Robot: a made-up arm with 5 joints.
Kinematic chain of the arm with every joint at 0, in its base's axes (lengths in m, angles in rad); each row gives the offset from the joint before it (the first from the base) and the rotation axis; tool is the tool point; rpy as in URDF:
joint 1: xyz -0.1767 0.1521 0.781 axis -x
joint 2: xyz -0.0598 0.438 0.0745 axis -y
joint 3: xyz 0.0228 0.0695 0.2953 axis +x
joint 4: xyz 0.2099 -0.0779 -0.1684 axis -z
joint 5: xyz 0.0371 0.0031 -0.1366 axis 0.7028 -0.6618 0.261
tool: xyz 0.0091 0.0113 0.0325 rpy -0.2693 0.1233 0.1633
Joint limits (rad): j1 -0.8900..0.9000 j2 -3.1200..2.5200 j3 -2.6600..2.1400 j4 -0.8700..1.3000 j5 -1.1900..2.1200
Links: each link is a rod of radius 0.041 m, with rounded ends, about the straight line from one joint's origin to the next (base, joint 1, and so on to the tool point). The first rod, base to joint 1, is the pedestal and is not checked.
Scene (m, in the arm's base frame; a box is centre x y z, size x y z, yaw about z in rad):
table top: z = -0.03
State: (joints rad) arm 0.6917 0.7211 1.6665 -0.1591 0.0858
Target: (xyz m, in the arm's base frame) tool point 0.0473 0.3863 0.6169
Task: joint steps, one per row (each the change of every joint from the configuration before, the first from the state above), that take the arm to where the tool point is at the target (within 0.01 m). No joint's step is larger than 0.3 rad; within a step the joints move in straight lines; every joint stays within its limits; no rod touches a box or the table.
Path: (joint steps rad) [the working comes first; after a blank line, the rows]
Joints at the target: 0.7488 -0.5536 -0.5859 0.3118 0.7020
Straight joint move there: clear.

1: 0.0071 -0.1593 -0.2816 0.0589 0.0770
2: 0.0072 -0.1594 -0.2815 0.0588 0.0770
3: 0.0071 -0.1593 -0.2816 0.0589 0.0771
4: 0.0072 -0.1594 -0.2815 0.0589 0.0770
5: 0.0071 -0.1593 -0.2816 0.0588 0.0770
6: 0.0071 -0.1593 -0.2815 0.0589 0.0770
7: 0.0072 -0.1594 -0.2816 0.0589 0.0771
8: 0.0071 -0.1593 -0.2815 0.0588 0.0770

